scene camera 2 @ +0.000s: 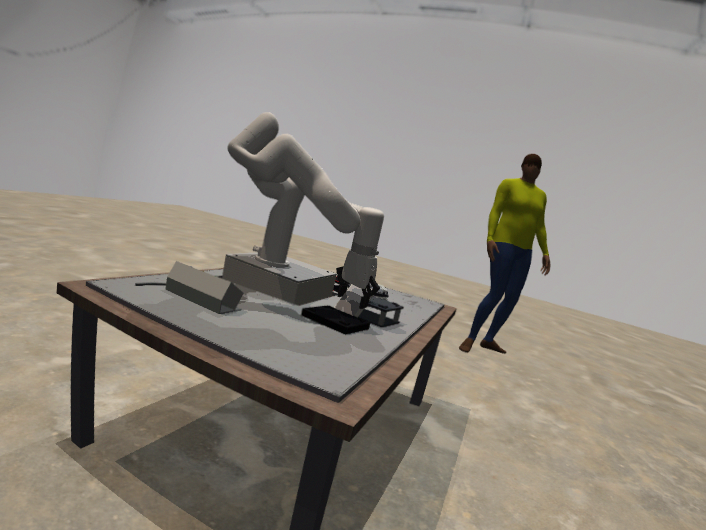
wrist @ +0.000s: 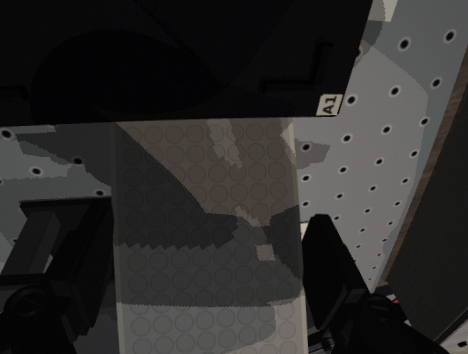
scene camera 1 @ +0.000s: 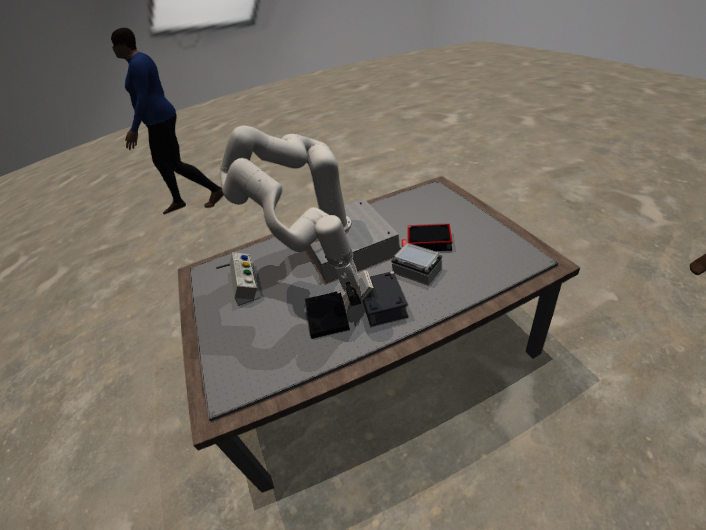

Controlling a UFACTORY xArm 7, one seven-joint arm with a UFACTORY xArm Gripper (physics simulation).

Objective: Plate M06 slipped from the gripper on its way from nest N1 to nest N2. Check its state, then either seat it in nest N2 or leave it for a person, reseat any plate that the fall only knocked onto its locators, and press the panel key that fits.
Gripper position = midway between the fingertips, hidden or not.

My gripper (scene camera 2: 351, 302) grips a well plate (wrist: 207, 244). Also in view: a button box (scene camera 2: 221, 296).
My gripper also shows in the wrist view (wrist: 212, 231).
